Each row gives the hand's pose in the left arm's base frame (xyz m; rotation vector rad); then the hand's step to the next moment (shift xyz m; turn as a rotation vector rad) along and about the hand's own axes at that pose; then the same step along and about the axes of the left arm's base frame.
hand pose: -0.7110 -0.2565 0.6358 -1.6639 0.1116 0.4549
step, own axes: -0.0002 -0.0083 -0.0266 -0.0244 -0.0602 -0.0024
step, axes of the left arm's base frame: 0.0087 -0.0246 0.0098 -0.0018 0.0023 0.0649
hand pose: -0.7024 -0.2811 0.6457 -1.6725 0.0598 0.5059
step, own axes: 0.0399 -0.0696 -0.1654 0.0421 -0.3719 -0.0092
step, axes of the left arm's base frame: 0.1067 -0.1356 0.0633 0.1608 0.0668 0.3314
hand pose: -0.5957 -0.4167 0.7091 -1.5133 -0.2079 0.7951
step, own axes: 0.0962 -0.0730 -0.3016 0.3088 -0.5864 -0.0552
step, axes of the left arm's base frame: 0.2722 -0.1772 0.0061 0.4563 0.2128 0.4345
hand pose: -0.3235 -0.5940 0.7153 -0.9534 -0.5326 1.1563
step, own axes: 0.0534 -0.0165 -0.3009 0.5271 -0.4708 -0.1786
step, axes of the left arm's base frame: 0.2616 -0.0575 -0.1481 0.5678 0.3838 0.2485
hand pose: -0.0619 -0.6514 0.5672 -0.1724 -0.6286 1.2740
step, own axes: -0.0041 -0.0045 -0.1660 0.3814 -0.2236 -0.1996
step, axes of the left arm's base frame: 0.0907 0.0309 -0.1357 0.3501 0.3287 0.0687
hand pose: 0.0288 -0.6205 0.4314 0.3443 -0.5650 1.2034
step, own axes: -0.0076 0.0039 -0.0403 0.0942 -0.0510 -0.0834
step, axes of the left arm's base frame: 0.0036 0.0170 -0.0374 0.0902 0.1009 -0.0110
